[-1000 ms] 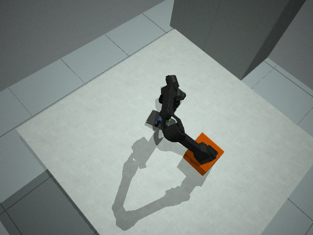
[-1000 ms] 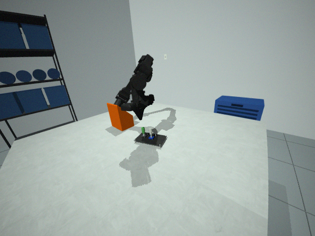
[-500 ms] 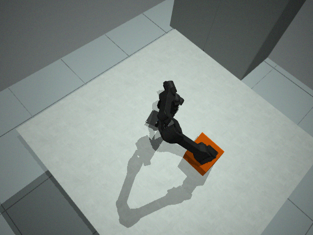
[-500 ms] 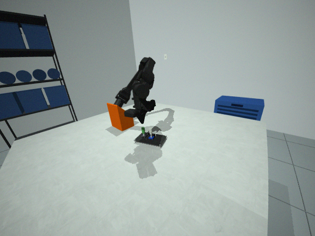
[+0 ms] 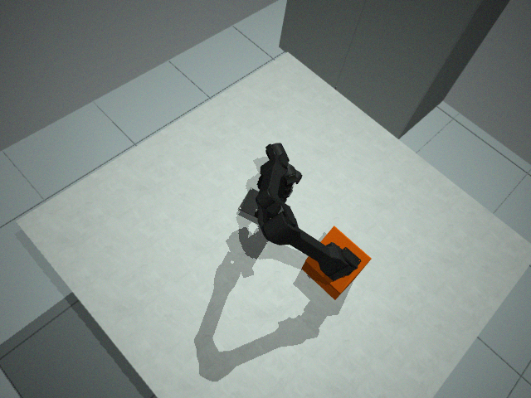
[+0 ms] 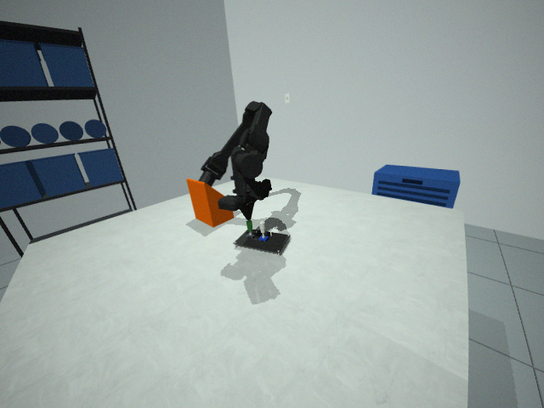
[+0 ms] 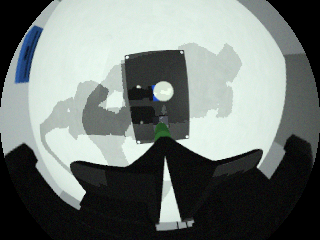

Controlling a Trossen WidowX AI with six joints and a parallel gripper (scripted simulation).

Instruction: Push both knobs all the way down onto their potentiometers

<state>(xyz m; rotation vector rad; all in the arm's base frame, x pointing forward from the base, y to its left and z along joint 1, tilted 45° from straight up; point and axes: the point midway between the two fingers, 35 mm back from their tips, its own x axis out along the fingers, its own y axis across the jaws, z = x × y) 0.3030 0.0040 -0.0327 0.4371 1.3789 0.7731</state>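
The green knob lies 3 cm below my gripper tip. From my gripper tip the other things lie so: white knob: 5 cm ahead, 2 cm below, 1 cm to the left.
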